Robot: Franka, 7 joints.
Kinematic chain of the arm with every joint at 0, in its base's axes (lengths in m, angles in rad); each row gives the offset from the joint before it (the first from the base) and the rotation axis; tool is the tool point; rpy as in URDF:
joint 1: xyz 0 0 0.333 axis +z
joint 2: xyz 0 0 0 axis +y
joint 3: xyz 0 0 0.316 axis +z
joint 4: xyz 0.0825 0 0 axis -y
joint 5: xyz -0.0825 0 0.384 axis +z
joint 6: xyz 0 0 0 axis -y
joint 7: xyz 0.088 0 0 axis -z
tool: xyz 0 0 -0.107 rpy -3.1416 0 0
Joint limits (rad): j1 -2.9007..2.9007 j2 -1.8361..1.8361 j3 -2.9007..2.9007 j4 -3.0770..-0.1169 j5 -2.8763..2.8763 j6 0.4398..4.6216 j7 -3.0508..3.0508
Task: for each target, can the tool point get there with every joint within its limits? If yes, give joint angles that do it. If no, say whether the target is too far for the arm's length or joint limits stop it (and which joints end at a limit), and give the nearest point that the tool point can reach.
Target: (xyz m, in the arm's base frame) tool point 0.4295 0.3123 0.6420
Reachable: yes | joints 0.8850 -0.2034 -0.2757 -1.8653 0.4546 2.0402 -1.6611
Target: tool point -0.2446 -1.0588 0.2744
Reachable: no: too far | nearest point -0.1928 -0.8347 0.2868 | short by 0.230 m
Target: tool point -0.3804 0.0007 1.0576
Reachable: yes | joints 0.0397 -0.9782 0.0516 -1.0359 0.0394 3.3577 -1.1166
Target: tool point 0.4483 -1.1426 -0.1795
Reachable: no: too far | nearest point 0.2891 -0.7370 0.0024 | short by 0.472 m
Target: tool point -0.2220 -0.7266 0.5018
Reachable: yes | joints 2.1063 -1.1696 1.6557 -1.3007 1.0265 2.4820 -0.1492
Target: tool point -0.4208 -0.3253 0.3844
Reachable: yes | joints -0.9999 -0.2618 -1.4701 -2.2891 -0.8026 2.4986 0.4853
